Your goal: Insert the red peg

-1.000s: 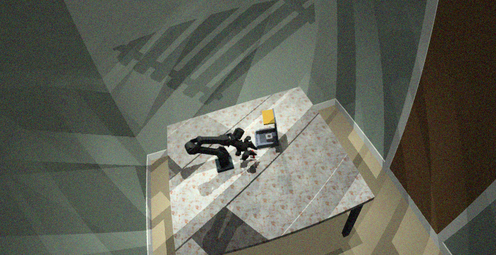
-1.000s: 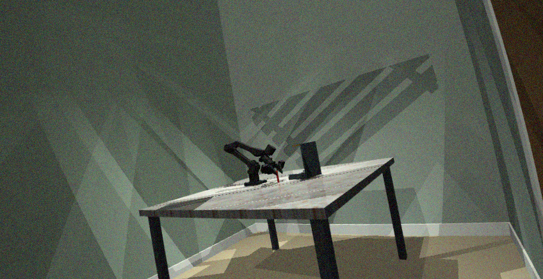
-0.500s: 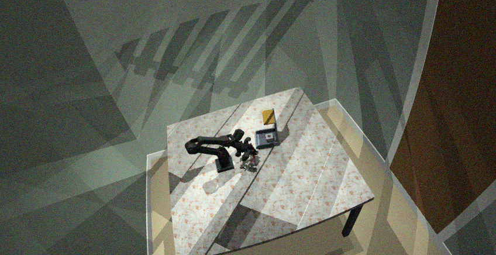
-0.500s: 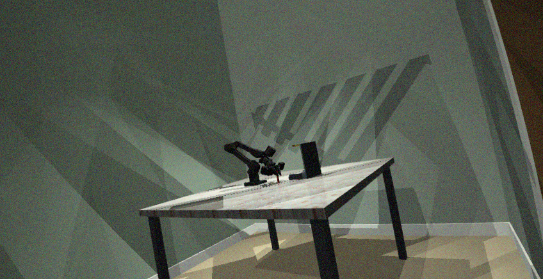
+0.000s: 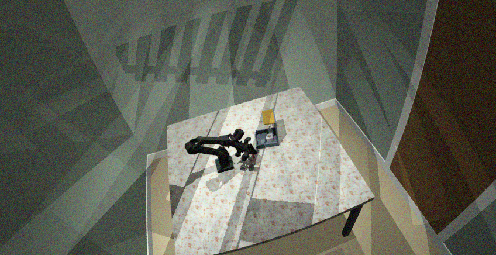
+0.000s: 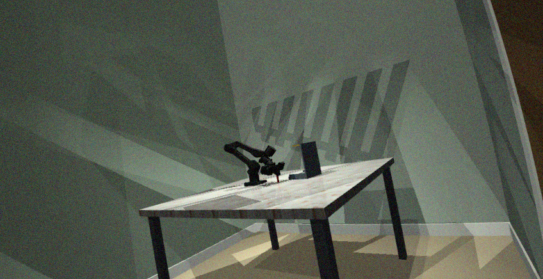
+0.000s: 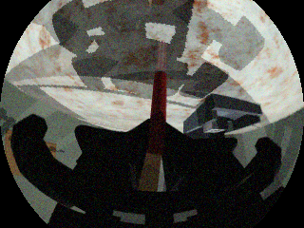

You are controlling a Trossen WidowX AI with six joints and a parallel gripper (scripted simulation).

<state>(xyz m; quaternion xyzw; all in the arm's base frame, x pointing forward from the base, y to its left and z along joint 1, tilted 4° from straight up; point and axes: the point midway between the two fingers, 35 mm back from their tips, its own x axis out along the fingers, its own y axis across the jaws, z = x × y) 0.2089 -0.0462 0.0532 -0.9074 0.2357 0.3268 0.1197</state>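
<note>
Right now my gripper tip is 21 cm short of the dark back wall, 9 cm to the right of it and 7 cm below it. Round my gripper tip: red peg: 2 cm behind, 1 cm to the left, 1 cm below; yellow roof: 17 cm ahead, 10 cm to the left, 18 cm above; grey floor plate: 14 cm ahead, 12 cm to the left, 4 cm below.
</note>
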